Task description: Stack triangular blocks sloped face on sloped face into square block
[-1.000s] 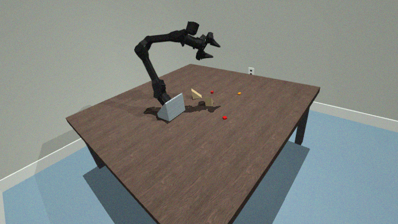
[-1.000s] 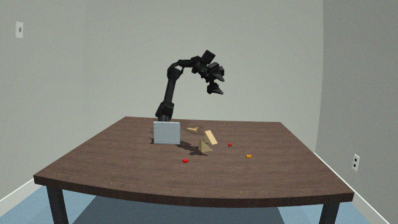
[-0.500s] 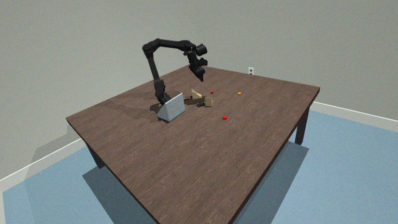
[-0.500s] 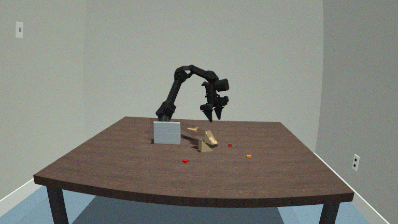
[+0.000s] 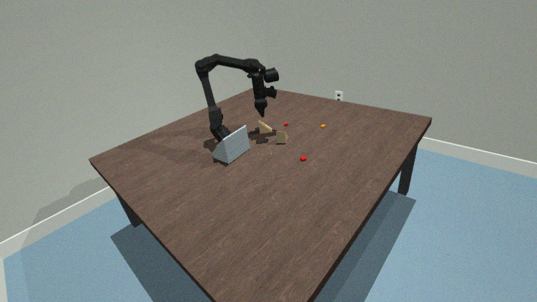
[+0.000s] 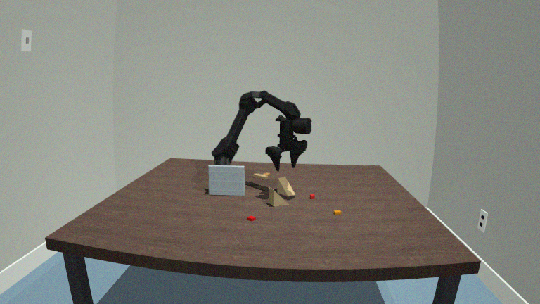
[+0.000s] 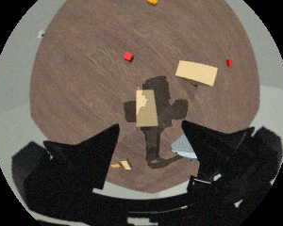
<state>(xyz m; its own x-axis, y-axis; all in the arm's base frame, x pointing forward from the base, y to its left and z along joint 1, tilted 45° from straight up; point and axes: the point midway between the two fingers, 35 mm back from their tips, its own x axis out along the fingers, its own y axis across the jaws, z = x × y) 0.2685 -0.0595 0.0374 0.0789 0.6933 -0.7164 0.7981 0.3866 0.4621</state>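
Now: the triangular wooden block 1 cm to the left of my gripper tip and 9 cm below it. Also, from my gripper tip: small orange cube 16 cm ahead, 27 cm to the right, 10 cm below; then flat tan piece 8 cm behind, 27 cm to the left, 10 cm below.
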